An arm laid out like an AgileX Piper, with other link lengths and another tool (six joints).
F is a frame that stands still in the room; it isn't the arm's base.
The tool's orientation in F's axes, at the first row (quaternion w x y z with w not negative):
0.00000, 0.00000, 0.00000, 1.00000
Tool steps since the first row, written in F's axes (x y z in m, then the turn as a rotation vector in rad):
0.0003, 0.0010, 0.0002, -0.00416, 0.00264, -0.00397
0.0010, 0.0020, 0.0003, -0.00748, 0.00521, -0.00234
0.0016, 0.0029, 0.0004, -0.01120, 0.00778, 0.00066
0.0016, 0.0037, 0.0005, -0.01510, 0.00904, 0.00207
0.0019, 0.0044, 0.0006, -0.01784, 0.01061, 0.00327
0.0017, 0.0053, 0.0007, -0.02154, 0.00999, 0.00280
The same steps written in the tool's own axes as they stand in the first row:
-0.0003, -0.0010, 0.0002, 0.00416, -0.00264, -0.00397
-0.0010, -0.0020, 0.0003, 0.00748, -0.00521, -0.00234
-0.0016, -0.0029, 0.0004, 0.01120, -0.00778, 0.00066
-0.0016, -0.0037, 0.0005, 0.01510, -0.00904, 0.00207
-0.0019, -0.0044, 0.0006, 0.01784, -0.01061, 0.00327
-0.0017, -0.0053, 0.0007, 0.02154, -0.00999, 0.00280

